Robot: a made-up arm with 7 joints. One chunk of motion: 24 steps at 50 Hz.
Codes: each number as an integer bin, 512 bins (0 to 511) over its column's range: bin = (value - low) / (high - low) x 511, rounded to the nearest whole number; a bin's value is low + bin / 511 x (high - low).
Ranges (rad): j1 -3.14..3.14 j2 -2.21..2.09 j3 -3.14..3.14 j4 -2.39..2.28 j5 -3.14..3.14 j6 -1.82..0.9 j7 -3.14..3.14
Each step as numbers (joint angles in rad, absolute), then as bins.
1 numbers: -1.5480 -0.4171 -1.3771 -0.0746 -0.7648 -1.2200 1.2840
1 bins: 130 213 143 253 193 113 360
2 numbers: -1.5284 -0.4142 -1.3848 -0.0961 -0.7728 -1.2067 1.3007
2 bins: 131 213 143 251 193 115 361
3 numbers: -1.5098 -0.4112 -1.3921 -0.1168 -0.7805 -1.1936 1.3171
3 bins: 133 214 142 249 192 118 363
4 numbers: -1.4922 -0.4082 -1.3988 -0.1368 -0.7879 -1.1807 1.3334
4 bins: 134 214 142 247 191 120 364
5 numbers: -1.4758 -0.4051 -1.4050 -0.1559 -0.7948 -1.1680 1.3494
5 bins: 135 214 141 244 191 122 365
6 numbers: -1.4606 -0.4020 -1.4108 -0.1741 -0.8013 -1.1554 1.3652
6 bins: 137 215 141 242 190 125 367
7 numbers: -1.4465 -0.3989 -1.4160 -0.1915 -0.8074 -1.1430 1.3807
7 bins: 138 215 140 241 190 127 368
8 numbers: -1.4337 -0.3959 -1.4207 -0.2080 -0.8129 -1.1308 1.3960
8 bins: 139 216 140 239 189 129 369
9 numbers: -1.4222 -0.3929 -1.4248 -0.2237 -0.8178 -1.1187 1.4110
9 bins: 140 216 140 237 189 132 370
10 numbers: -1.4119 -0.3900 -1.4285 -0.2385 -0.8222 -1.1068 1.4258
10 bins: 141 216 139 235 189 134 372
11 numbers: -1.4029 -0.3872 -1.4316 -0.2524 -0.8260 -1.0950 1.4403
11 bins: 141 217 139 234 188 136 373
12 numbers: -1.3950 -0.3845 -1.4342 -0.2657 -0.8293 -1.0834 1.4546
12 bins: 142 217 139 232 188 138 374
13 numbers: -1.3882 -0.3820 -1.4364 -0.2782 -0.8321 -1.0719 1.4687
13 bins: 143 217 139 231 188 141 375
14 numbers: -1.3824 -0.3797 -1.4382 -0.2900 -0.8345 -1.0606 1.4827
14 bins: 143 218 138 230 188 143 376
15 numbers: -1.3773 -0.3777 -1.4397 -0.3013 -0.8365 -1.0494 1.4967
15 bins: 143 218 138 229 187 145 377
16 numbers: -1.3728 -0.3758 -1.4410 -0.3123 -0.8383 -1.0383 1.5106
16 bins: 144 218 138 227 187 147 378
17 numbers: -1.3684 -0.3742 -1.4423 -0.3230 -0.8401 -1.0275 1.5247
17 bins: 144 218 138 226 187 149 380
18 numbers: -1.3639 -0.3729 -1.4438 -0.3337 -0.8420 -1.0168 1.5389
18 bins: 145 218 138 225 187 151 381
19 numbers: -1.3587 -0.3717 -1.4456 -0.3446 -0.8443 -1.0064 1.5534
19 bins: 145 218 138 224 187 153 382
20 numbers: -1.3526 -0.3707 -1.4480 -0.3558 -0.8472 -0.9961 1.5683
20 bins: 145 219 138 223 187 155 383
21 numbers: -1.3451 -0.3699 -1.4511 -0.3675 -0.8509 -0.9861 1.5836
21 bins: 146 219 137 221 186 157 384
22 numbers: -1.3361 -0.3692 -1.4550 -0.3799 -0.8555 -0.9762 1.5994
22 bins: 147 219 137 220 186 159 386
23 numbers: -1.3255 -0.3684 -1.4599 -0.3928 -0.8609 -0.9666 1.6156
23 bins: 148 219 137 219 185 160 387
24 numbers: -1.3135 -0.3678 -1.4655 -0.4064 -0.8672 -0.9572 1.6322
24 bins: 149 219 136 217 185 162 388
